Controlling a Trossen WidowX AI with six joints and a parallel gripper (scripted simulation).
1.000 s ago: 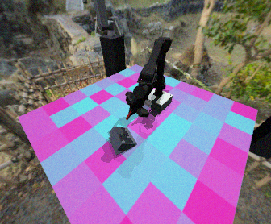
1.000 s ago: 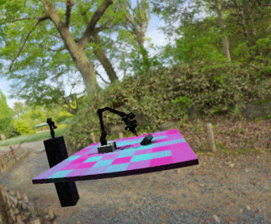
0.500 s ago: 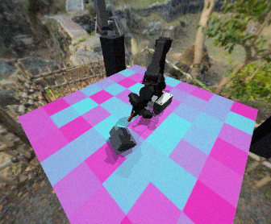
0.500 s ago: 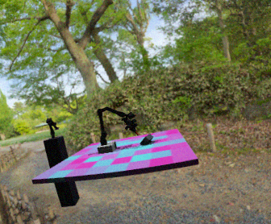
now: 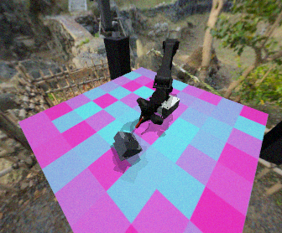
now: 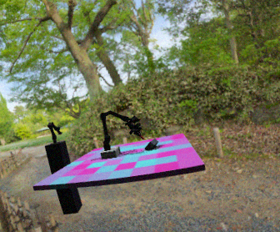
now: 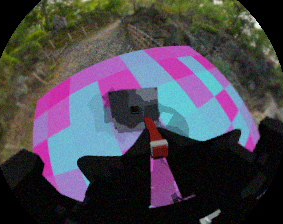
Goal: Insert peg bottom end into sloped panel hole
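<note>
My gripper tip is 11 cm above the dark grey sloped panel, 9 cm short of it and 3 cm to the left of it. Also, from my gripper tip: red peg (1 cm to the left, 1 cm behind, 1 cm above).
</note>
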